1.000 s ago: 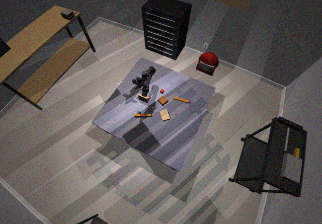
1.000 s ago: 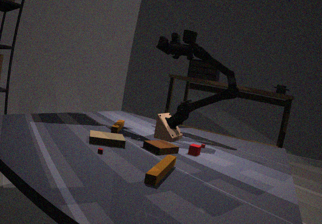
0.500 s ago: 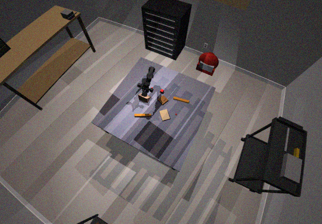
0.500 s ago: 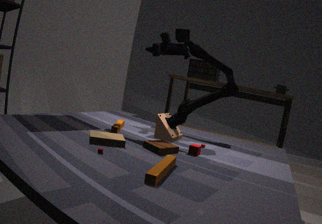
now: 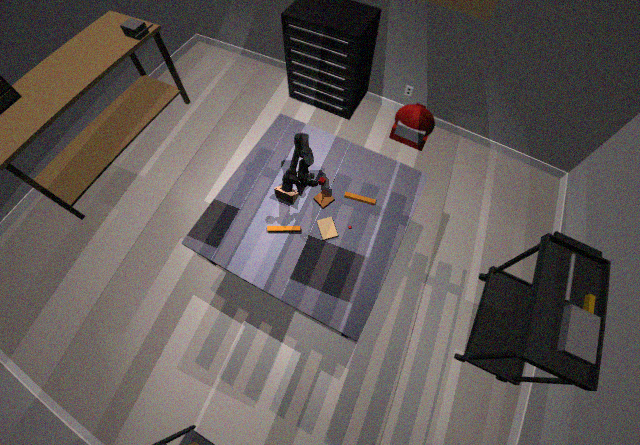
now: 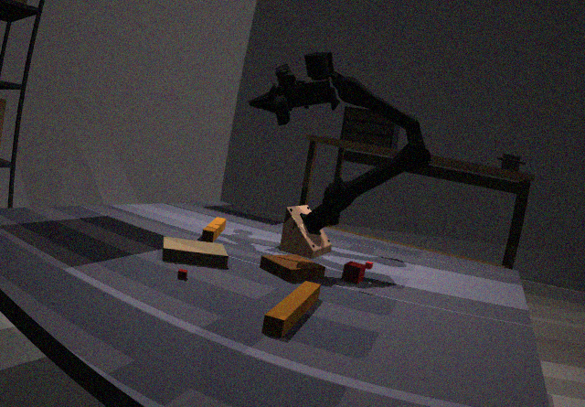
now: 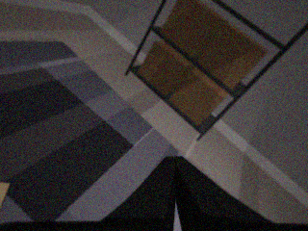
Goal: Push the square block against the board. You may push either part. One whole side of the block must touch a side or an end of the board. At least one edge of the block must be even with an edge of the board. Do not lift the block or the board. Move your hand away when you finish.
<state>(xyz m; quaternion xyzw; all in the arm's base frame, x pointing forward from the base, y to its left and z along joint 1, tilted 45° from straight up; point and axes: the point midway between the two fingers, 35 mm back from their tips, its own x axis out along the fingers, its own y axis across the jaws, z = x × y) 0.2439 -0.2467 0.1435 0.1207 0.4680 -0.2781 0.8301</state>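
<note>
The darker brown block lies 36 cm below my gripper tip, 22 cm to the left of it and 2 cm ahead of it. Also, from my gripper tip: board 36 cm below, 16 cm ahead, 5 cm to the left.
</note>
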